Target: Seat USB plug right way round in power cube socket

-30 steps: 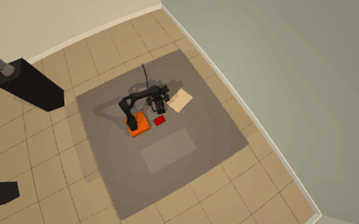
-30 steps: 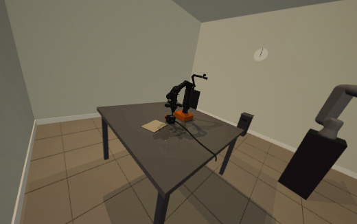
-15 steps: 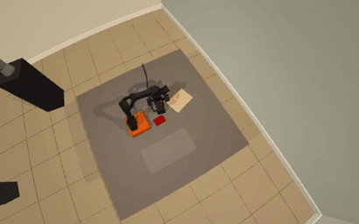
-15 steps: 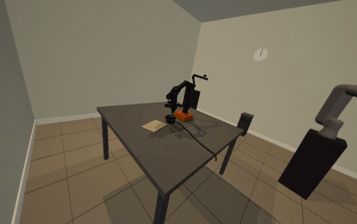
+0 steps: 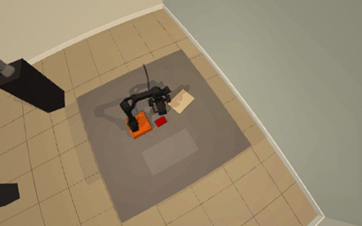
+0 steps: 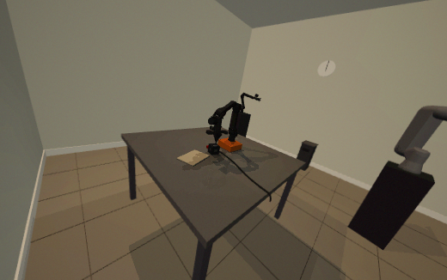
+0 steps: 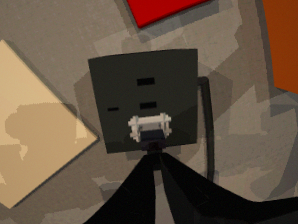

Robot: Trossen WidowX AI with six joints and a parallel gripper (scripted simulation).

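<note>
My gripper tip is now 2 cm above the USB plug. Round my gripper tip: red block (5 cm behind, 12 cm to the right, 11 cm below); flat tan pad (20 cm ahead, 1 cm to the left, 11 cm below).
</note>
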